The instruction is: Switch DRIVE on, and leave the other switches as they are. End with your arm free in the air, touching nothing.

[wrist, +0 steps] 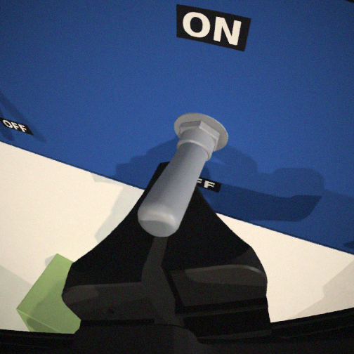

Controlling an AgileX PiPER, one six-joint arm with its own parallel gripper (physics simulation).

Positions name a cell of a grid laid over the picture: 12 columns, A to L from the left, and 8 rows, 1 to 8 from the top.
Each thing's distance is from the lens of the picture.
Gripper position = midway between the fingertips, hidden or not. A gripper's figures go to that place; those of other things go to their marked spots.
gripper (F5): 0.13 m
blue panel (D3): 0.11 m
